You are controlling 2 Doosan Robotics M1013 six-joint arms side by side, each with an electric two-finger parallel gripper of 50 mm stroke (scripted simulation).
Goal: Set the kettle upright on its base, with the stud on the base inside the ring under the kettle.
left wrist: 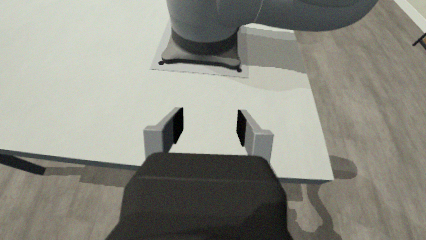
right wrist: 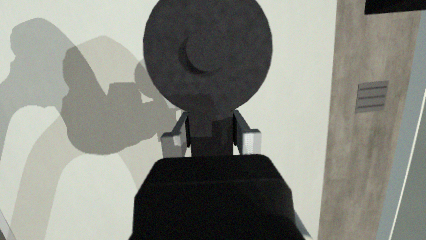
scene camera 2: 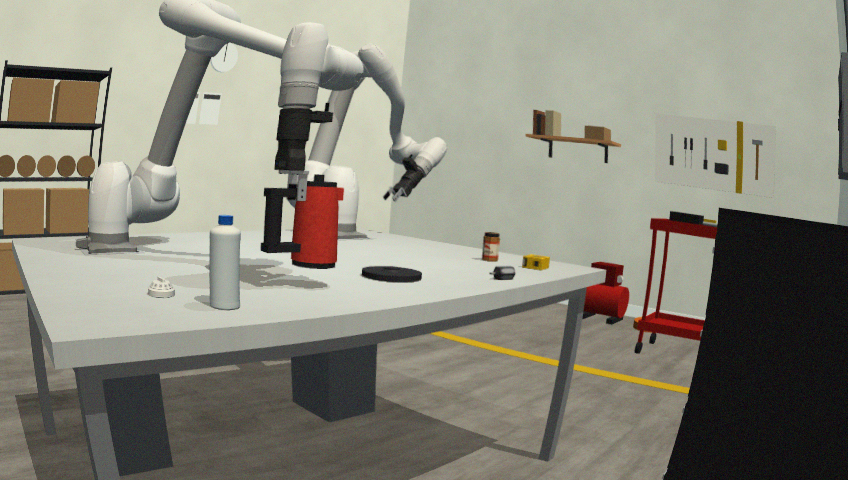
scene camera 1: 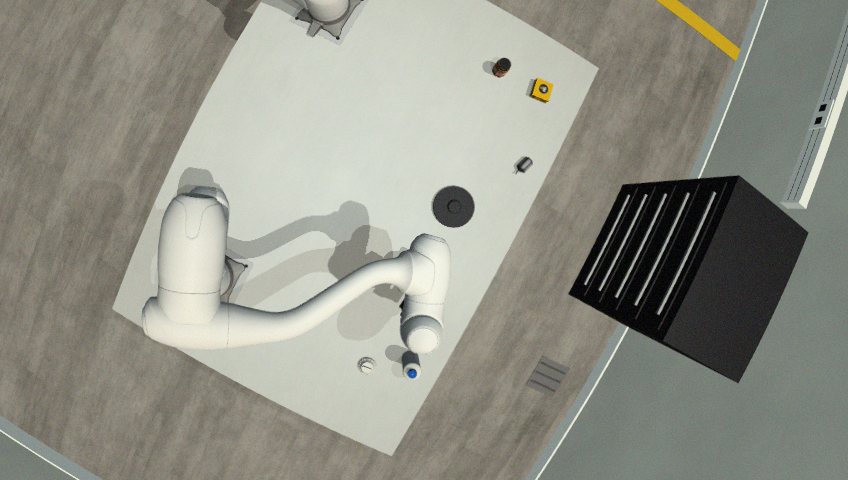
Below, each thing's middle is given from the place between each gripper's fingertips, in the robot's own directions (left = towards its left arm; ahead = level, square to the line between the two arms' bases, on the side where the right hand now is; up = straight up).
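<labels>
My right gripper: 9 cm short of the white bottle (scene camera 2: 224, 260), 26 cm to the left of it, 13 cm above it. Round black base (scene camera 1: 453, 206): 2 cm ahead of my right hand, 32 cm to the left of it, 19 cm below it.
From my left hand, round black base: 830 mm to the right, 720 mm ahead, 150 mm below.
</labels>
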